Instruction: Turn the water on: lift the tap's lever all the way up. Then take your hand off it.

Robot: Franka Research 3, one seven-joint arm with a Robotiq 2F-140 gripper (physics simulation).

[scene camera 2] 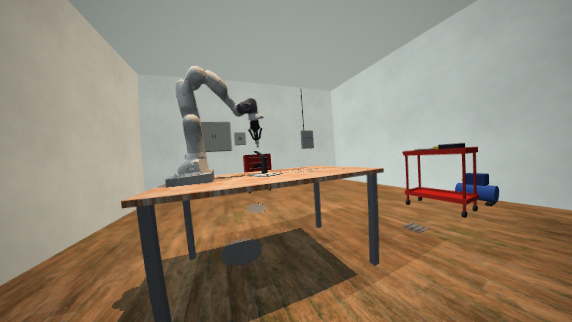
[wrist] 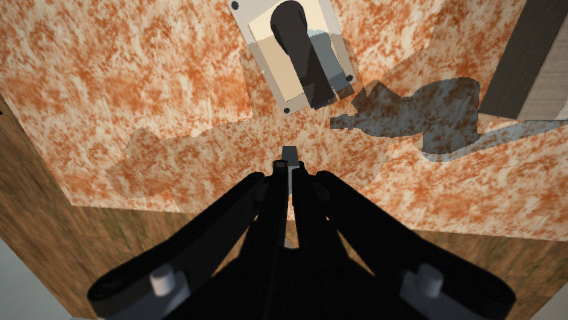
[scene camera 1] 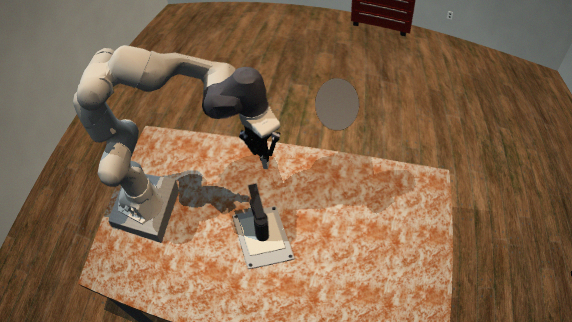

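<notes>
The tap is a black post (scene camera 1: 262, 231) (scene camera 2: 264, 165) on a pale plate (scene camera 1: 270, 260) (wrist: 242, 15) with bolts at its corners. Its black lever (scene camera 1: 256, 204) (scene camera 2: 258, 153) (wrist: 315, 75) reaches from the post's top toward the table's far side; in scene camera 2 it slopes slightly up toward its free end. My gripper (scene camera 1: 265, 163) (scene camera 2: 257, 143) (wrist: 289, 157) is shut and empty, pointing down. It is above the lever's height and past the lever's free end, apart from it. In the wrist view the lever lies ahead of the fingertips, toward the top.
The tap stands on an orange-and-white mottled table (scene camera 1: 375, 250) (scene camera 2: 300, 175). The robot's base (scene camera 1: 167, 210) (scene camera 2: 190, 178) (wrist: 510, 55) is to the tap's left in scene camera 1. A red cart (scene camera 2: 440, 194) and a red drawer cabinet (scene camera 1: 382, 13) stand away from the table.
</notes>
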